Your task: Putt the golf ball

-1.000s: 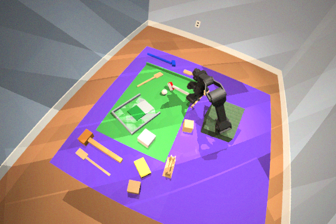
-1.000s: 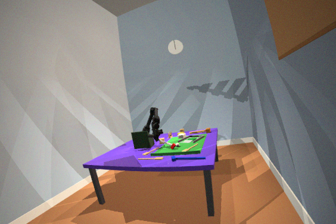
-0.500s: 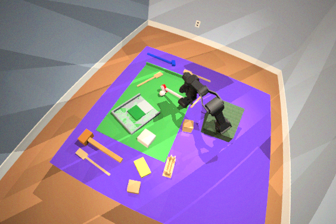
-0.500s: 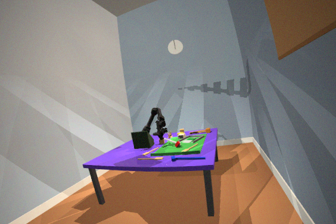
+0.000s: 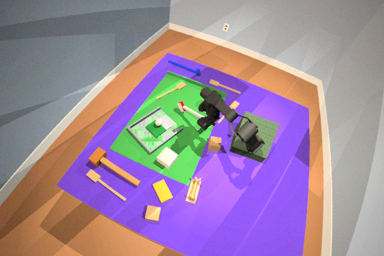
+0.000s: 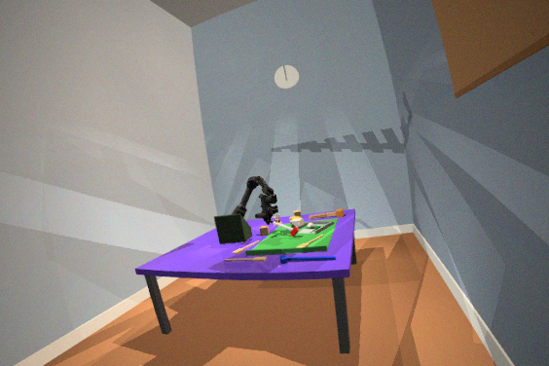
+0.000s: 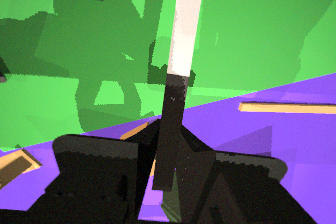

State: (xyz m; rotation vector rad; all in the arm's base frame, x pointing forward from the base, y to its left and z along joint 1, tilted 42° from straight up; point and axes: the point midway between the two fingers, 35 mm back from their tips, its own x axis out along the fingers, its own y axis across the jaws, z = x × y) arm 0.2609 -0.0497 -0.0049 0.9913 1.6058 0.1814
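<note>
The red putter lies 100 mm ahead of my gripper tip, 50 mm to the right of it and 10 mm below it. From my gripper tip the other things lie so: white golf ball (290 mm ahead, 50 mm to the left, 50 mm below); white block (170 mm ahead, 240 mm to the left, 60 mm below); green mat (210 mm ahead, 40 mm to the right, 80 mm below).
</note>
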